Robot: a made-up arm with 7 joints. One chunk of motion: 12 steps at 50 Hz.
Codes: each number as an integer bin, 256 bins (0 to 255) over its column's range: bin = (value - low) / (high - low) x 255, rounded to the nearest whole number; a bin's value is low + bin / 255 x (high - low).
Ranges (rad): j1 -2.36..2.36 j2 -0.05..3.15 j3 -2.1..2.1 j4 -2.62..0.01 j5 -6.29..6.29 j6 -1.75..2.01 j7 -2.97..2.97
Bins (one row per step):
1: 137 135 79 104 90 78 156
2: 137 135 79 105 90 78 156
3: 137 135 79 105 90 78 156
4: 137 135 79 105 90 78 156
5: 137 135 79 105 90 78 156
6: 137 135 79 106 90 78 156
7: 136 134 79 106 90 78 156
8: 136 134 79 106 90 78 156
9: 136 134 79 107 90 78 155
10: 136 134 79 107 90 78 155
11: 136 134 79 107 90 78 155
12: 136 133 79 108 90 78 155
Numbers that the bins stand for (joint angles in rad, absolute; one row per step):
1: 0.1758 1.6441 -0.7988 -1.5474 -1.8500 -0.5999 0.6639
2: 0.1758 1.6441 -0.7988 -1.5371 -1.8500 -0.5999 0.6639
3: 0.1758 1.6441 -0.7988 -1.5371 -1.8500 -0.5999 0.6639
4: 0.1758 1.6441 -0.7988 -1.5371 -1.8500 -0.5999 0.6639
5: 0.1758 1.6441 -0.7988 -1.5371 -1.8500 -0.5999 0.6639
6: 0.1758 1.6441 -0.7988 -1.5267 -1.8500 -0.5999 0.6639
7: 0.1573 1.6316 -0.7988 -1.5267 -1.8500 -0.5999 0.6639
8: 0.1573 1.6316 -0.7988 -1.5267 -1.8500 -0.5999 0.6639
9: 0.1573 1.6316 -0.7988 -1.5164 -1.8500 -0.5999 0.6406
10: 0.1573 1.6316 -0.7988 -1.5164 -1.8500 -0.5999 0.6406
11: 0.1573 1.6316 -0.7988 -1.5164 -1.8500 -0.5999 0.6406
12: 0.1573 1.6190 -0.7988 -1.5061 -1.8500 -0.5999 0.6406

